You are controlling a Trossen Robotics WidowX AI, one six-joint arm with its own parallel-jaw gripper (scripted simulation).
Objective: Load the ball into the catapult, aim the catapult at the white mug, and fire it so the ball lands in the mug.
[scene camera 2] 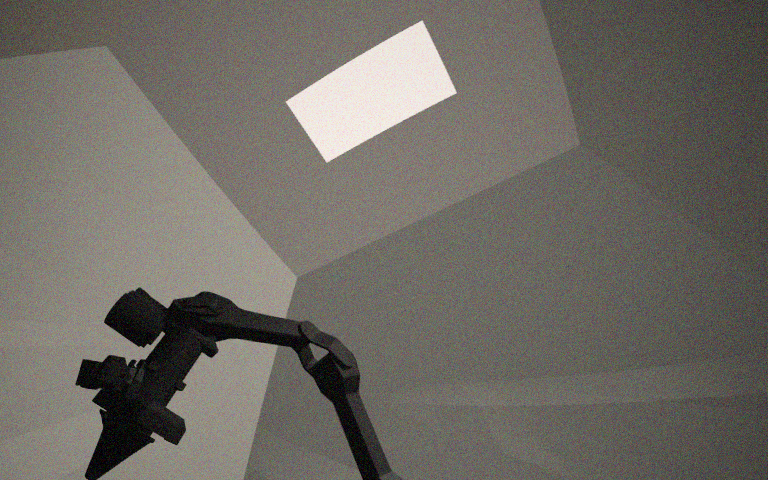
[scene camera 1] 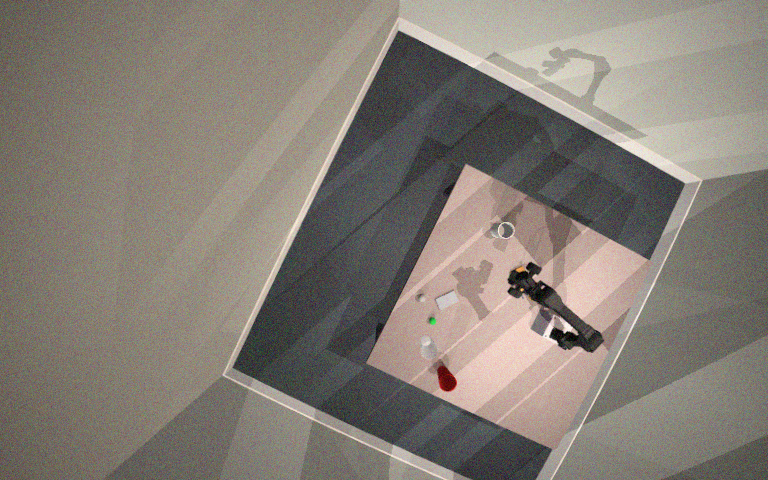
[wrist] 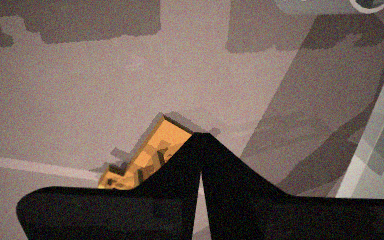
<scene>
I see my gripper (wrist: 201, 140) and an orange wooden catapult (wrist: 167, 137).
Scene camera 2 misses the orange wooden catapult: it is out of frame.
</scene>
